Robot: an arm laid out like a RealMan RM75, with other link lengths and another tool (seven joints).
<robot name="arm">
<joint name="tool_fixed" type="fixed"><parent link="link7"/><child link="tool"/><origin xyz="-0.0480 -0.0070 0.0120" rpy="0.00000 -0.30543 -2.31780"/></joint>
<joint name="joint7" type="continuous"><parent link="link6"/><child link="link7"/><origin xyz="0.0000 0.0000 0.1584"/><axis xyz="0 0 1"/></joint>
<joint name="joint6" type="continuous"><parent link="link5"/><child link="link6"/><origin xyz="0.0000 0.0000 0.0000"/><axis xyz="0 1 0"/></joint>
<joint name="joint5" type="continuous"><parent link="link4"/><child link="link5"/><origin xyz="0.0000 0.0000 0.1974"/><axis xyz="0 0 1"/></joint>
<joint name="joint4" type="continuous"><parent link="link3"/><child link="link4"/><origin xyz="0.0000 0.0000 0.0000"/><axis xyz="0 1 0"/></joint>
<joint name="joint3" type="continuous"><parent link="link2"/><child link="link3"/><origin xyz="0.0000 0.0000 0.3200"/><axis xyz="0 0 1"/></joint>
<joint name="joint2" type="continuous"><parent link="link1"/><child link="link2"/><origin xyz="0.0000 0.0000 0.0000"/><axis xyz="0 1 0"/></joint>
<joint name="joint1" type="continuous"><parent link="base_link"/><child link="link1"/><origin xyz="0.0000 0.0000 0.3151"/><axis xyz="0 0 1"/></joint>
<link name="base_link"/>
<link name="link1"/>
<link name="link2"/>
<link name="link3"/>
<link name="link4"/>
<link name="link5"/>
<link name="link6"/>
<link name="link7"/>
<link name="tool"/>
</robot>
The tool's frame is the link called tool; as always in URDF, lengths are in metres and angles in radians. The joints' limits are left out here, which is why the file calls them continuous.
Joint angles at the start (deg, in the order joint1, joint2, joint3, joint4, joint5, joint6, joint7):
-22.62 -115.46 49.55 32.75 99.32 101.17 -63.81
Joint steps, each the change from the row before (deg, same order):
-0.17 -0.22 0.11 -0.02 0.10 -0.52 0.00
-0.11 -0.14 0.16 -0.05 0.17 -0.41 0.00
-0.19 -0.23 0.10 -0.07 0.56 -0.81 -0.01
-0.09 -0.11 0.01 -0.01 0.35 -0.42 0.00
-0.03 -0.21 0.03 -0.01 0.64 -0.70 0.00
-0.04 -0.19 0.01 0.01 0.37 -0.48 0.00
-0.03 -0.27 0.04 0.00 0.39 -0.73 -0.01
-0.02 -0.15 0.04 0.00 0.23 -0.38 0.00
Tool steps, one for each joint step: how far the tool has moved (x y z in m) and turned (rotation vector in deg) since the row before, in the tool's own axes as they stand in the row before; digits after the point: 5 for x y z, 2 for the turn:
0.00168 0.00011 0.00200 0.04 0.22 -0.03
0.00131 -0.00052 0.00126 0.16 0.21 -0.12
0.00264 -0.00105 0.00141 0.33 0.60 -0.25
0.00138 -0.00053 0.00049 0.20 0.36 -0.11
0.00219 -0.00194 0.00049 0.32 0.65 -0.29
0.00148 -0.00107 0.00086 0.15 0.38 -0.15
0.00210 -0.00137 0.00123 0.09 0.55 -0.19
0.00110 -0.00084 0.00075 0.09 0.28 -0.11

